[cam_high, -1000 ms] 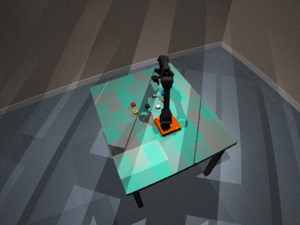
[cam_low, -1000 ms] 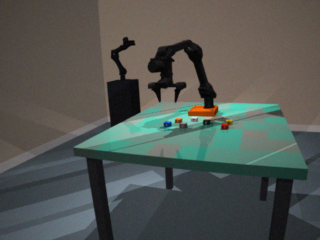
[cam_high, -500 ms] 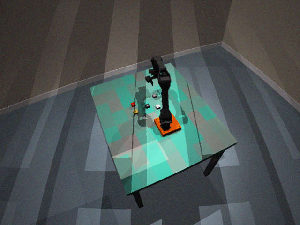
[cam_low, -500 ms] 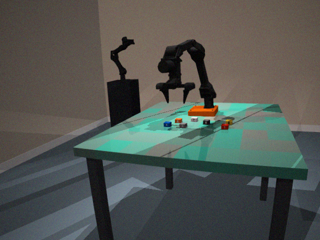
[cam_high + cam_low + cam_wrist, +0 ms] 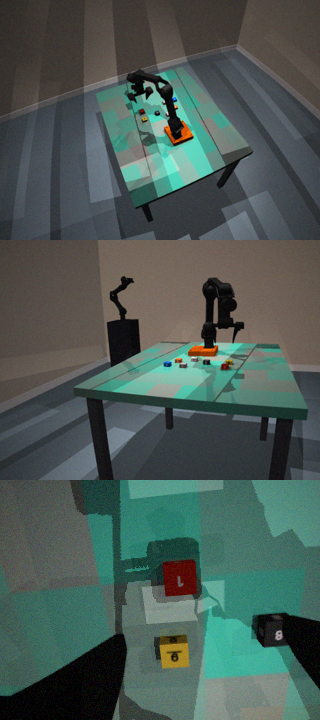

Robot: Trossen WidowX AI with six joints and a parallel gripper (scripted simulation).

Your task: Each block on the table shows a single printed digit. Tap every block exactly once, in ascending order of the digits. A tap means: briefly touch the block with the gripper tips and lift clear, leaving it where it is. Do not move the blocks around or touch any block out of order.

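My gripper tip is now 1 cm to the right of the red block and 11 cm above it. The rest, counted from my gripper tip: black block (8 cm behind, 9 cm to the right, 11 cm below); grey block (20 cm to the right, 11 cm below); yellow block (8 cm behind, 3 cm to the left, 11 cm below).
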